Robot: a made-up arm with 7 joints. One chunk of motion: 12 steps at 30 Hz.
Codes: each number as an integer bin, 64 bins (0 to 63) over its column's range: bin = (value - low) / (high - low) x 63, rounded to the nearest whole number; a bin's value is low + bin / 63 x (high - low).
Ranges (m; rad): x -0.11..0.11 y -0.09..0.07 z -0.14..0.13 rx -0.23..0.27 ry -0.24..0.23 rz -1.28..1
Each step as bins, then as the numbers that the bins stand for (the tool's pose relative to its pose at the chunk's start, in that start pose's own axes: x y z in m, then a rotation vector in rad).
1 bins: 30 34 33 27 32 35
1 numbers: -0.0052 -0.0037 0.0014 -0.0157 -0.0013 -0.0133
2 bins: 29 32 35 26 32 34
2 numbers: -0.0087 -0.0087 0.0100 -0.0237 -0.0013 -0.0495
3 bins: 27 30 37 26 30 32
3 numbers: -0.0157 -0.0138 0.0186 -0.0237 -0.0162 -0.1219
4 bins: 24 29 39 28 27 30
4 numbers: -0.0262 -0.0163 0.0271 -0.0078 -0.0386 -0.1943
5 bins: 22 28 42 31 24 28
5 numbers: -0.0332 -0.0189 0.0400 0.0160 -0.0610 -0.2667
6 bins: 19 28 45 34 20 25
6 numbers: -0.0437 -0.0189 0.0529 0.0398 -0.0908 -0.3752
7 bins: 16 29 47 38 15 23
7 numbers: -0.0541 -0.0163 0.0614 0.0716 -0.1281 -0.4476
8 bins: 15 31 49 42 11 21
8 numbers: -0.0576 -0.0113 0.0700 0.1033 -0.1579 -0.5200
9 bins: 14 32 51 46 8 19
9 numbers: -0.0611 -0.0087 0.0786 0.1351 -0.1803 -0.5924
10 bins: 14 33 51 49 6 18
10 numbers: -0.0611 -0.0062 0.0786 0.1589 -0.1952 -0.6286
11 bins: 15 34 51 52 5 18
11 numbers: -0.0576 -0.0037 0.0786 0.1827 -0.2027 -0.6286
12 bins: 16 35 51 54 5 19
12 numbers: -0.0541 -0.0011 0.0786 0.1986 -0.2027 -0.5924
